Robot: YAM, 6 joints.
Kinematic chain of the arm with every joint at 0, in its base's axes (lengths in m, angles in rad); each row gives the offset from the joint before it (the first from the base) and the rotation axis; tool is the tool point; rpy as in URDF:
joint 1: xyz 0 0 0.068 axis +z
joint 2: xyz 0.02 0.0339 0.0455 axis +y
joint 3: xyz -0.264 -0.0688 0 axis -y
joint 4: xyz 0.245 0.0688 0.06 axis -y
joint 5: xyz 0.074 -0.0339 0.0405 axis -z
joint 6: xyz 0.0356 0 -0.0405 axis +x
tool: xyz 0 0 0 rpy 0 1.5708 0
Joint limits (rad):
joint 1: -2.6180..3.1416
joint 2: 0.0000..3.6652
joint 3: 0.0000..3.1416
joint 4: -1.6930..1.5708
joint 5: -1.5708..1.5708
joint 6: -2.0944..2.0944
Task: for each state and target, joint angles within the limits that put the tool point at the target. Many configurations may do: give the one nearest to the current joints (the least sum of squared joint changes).
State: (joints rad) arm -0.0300 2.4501 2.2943 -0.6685 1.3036 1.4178
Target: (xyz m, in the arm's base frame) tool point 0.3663 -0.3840 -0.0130
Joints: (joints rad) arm -0.7449 2.9055 2.2262 -0.5963 1.2672 1.4178
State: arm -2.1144 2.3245 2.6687 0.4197 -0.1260 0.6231
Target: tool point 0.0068 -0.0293 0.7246
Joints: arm -1.8683 1.7507 3.0934 0.5959 -0.4377 0.6231
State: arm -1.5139 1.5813 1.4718 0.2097 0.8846 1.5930
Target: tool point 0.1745 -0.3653 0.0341
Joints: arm -1.0613 2.2829 1.1504 0.1324 0.8128 1.5930
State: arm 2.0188 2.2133 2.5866 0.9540 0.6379 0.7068
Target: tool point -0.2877 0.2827 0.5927
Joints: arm 2.4059 2.2012 2.6898 0.7017 0.4826 0.7068
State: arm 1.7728 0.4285 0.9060 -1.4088 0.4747 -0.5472
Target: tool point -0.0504 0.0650 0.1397
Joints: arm 2.3240 0.7660 0.3337 -1.0967 0.2177 -0.5472
